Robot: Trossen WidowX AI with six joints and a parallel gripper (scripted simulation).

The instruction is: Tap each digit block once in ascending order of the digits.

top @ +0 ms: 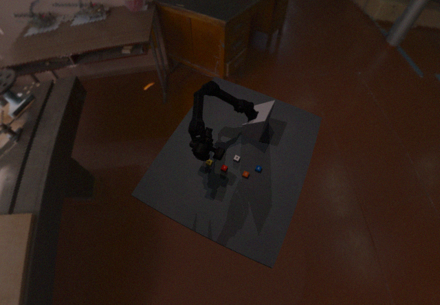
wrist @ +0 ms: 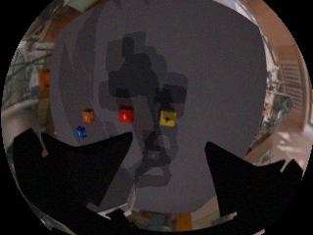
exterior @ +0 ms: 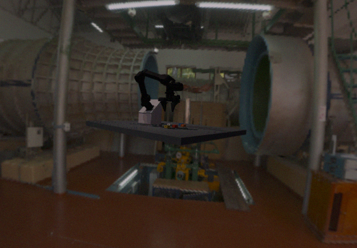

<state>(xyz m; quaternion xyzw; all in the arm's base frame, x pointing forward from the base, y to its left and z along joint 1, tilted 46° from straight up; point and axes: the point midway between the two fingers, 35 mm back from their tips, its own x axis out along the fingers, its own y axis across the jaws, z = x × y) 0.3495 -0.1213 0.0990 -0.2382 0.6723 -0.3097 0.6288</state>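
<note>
My gripper tip is now 23 cm to the right of the orange block, 11 cm above it and 2 cm past it. The rest, counted from my gripper tip: grey block 11 cm below, 11 cm behind, 3 cm to the left; then red block 11 cm below, 10 cm to the left, 1 cm behind; then yellow block 11 cm below, 1 cm behind.
</note>
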